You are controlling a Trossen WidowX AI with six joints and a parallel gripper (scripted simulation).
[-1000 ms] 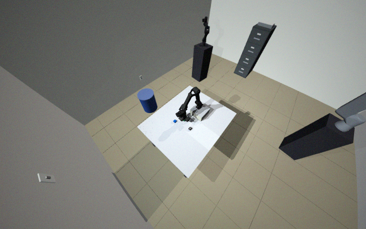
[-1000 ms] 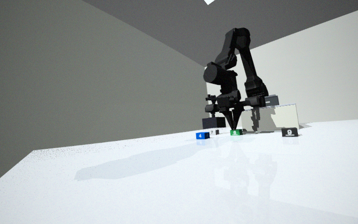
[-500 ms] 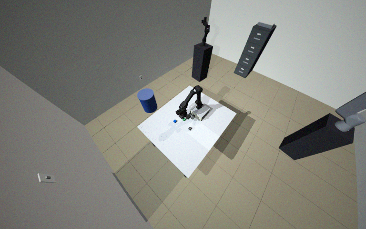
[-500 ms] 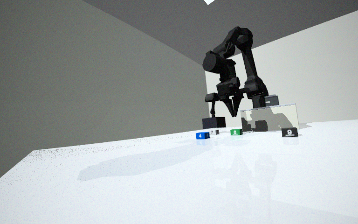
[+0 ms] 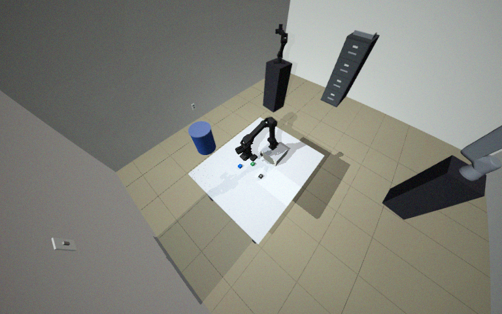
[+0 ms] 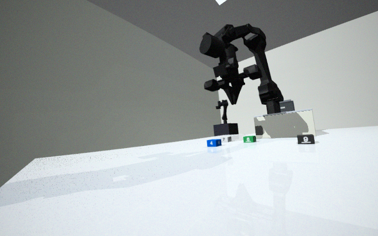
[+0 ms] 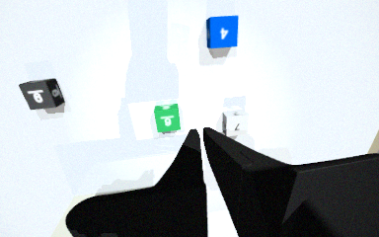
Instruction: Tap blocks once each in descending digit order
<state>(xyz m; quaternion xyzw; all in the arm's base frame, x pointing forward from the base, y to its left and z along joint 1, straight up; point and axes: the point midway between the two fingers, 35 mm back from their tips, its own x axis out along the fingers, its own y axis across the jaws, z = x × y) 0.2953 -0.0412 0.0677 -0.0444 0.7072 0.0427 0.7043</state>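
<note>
Now: gripper tip 120 mm above the blue block marked 4, 70 mm short of it and 40 mm to the left of it. Round my gripper tip: green block: 120 mm below, 40 mm behind, 20 mm to the left; pale grey block marked 7: 120 mm below, 80 mm to the right, 50 mm behind; black block marked 9: 180 mm to the left, 120 mm below, 10 mm behind.
</note>
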